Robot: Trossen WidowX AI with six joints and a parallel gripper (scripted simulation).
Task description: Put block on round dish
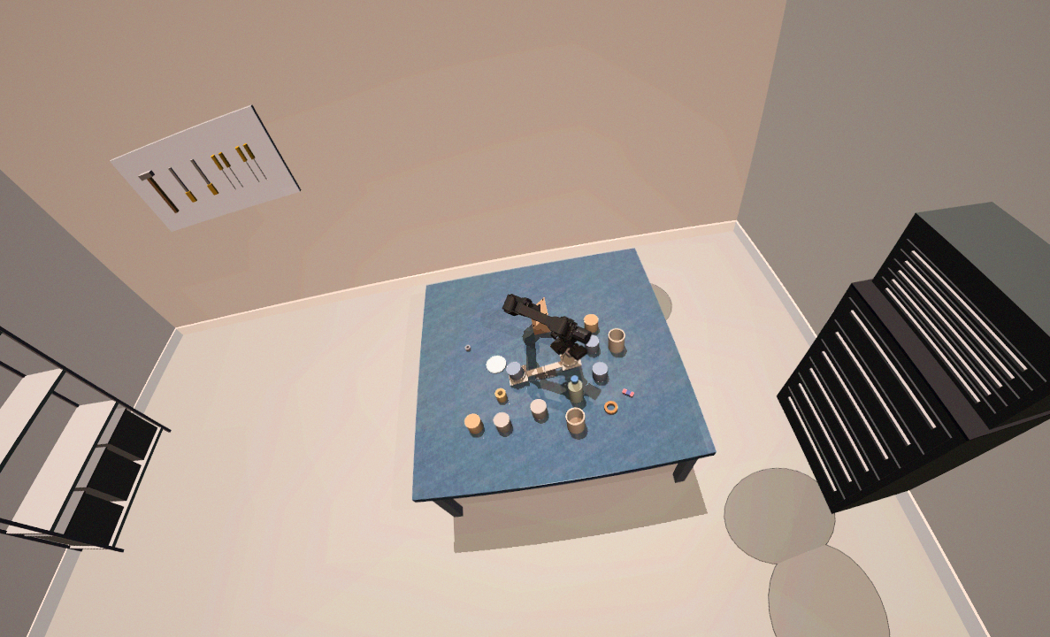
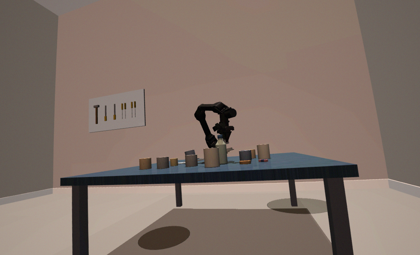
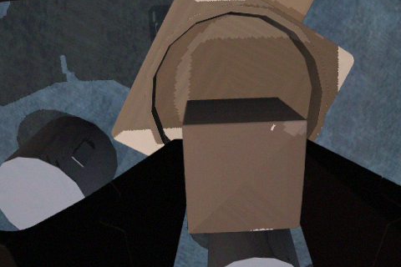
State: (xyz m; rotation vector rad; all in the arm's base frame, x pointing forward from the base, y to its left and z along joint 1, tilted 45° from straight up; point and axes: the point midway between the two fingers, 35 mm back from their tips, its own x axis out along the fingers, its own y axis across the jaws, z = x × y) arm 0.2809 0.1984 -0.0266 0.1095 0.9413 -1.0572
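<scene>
The white round dish lies 5 cm behind my gripper tip, 37 cm to the right of it and 12 cm below it. From my gripper tip the other things lie so: pale bottle 16 cm ahead, 2 cm to the left, 2 cm below; block 1 cm above; pink eraser 16 cm ahead, 25 cm to the left, 12 cm below.
</scene>
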